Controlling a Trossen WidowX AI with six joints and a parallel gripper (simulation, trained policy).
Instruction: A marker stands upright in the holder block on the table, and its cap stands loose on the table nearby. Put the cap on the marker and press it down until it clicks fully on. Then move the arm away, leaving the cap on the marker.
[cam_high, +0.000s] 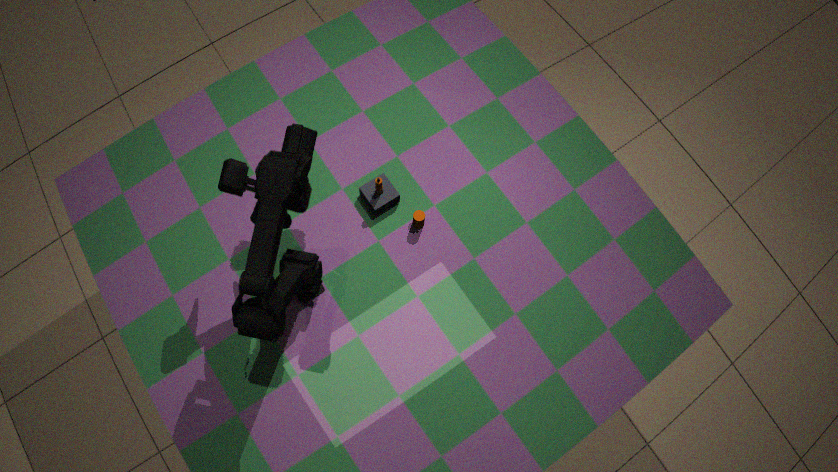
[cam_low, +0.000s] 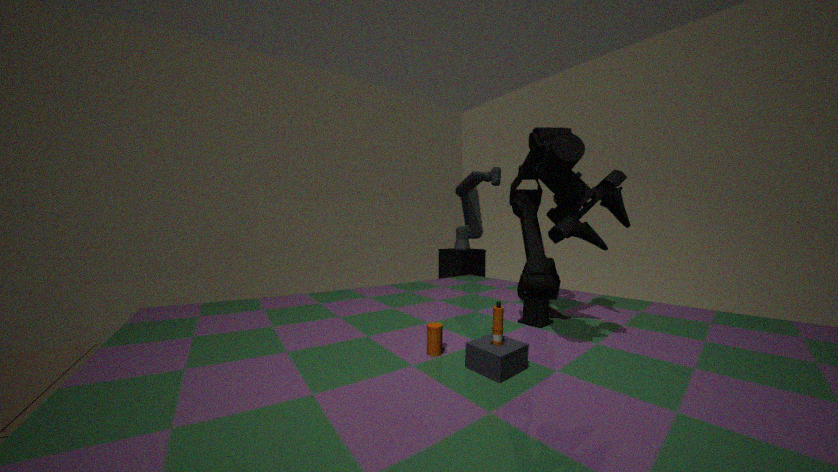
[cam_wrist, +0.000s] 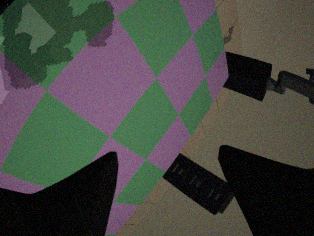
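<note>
Now: the orange marker 26 cm ahead of my gripper tip, 9 cm to the right of it and 12 cm below it. The rest, counted from my gripper tip: dark grey holder block 26 cm ahead, 9 cm to the right, 19 cm below; then orange cap 30 cm ahead, 20 cm to the right, 18 cm below.
</note>
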